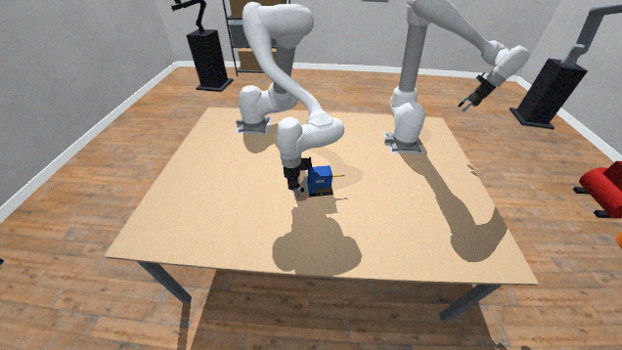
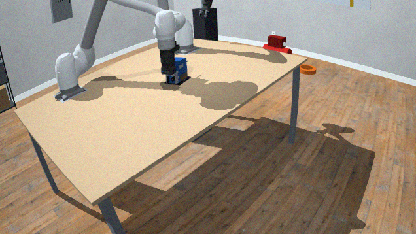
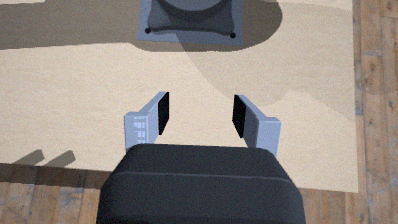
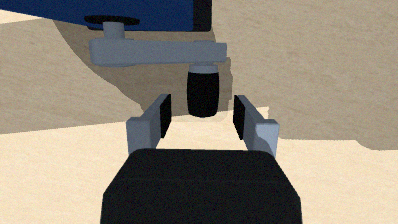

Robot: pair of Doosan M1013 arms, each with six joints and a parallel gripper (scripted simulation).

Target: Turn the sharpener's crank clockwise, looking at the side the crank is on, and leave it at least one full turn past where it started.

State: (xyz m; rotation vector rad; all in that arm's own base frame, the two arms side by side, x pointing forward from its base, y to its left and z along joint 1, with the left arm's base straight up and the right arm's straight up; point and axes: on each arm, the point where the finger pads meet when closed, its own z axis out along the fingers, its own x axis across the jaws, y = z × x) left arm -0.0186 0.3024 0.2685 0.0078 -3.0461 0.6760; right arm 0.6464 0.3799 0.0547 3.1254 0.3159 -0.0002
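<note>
The black knob lies 2 cm to the left of my right hand.
</note>
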